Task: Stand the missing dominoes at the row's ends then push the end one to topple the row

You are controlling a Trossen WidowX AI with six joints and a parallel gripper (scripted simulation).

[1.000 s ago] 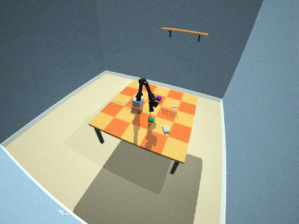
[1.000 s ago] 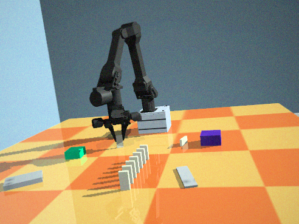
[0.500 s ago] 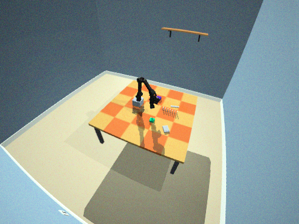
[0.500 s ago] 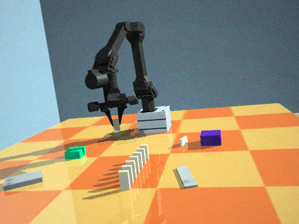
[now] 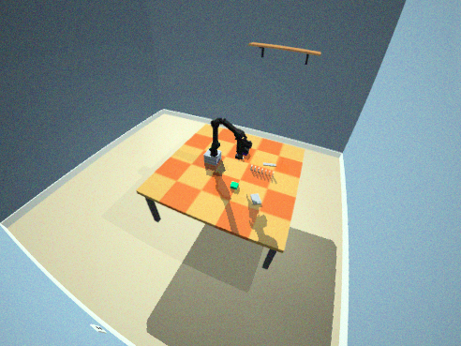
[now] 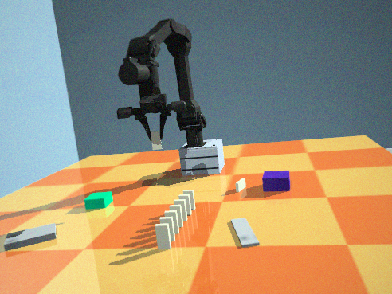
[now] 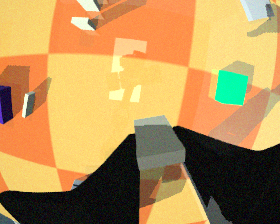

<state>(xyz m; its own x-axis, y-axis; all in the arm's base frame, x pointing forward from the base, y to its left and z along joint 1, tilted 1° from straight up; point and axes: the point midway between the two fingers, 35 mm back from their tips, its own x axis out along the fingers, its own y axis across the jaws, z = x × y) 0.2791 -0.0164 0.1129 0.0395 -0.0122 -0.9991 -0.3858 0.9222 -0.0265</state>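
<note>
Now: gripper tip 310 mm to the right of the purple block, 150 mm above it and 80 mm past it. Round my gripper tip: green block 180 mm to the right, 150 mm below, 50 mm ahead.
</note>
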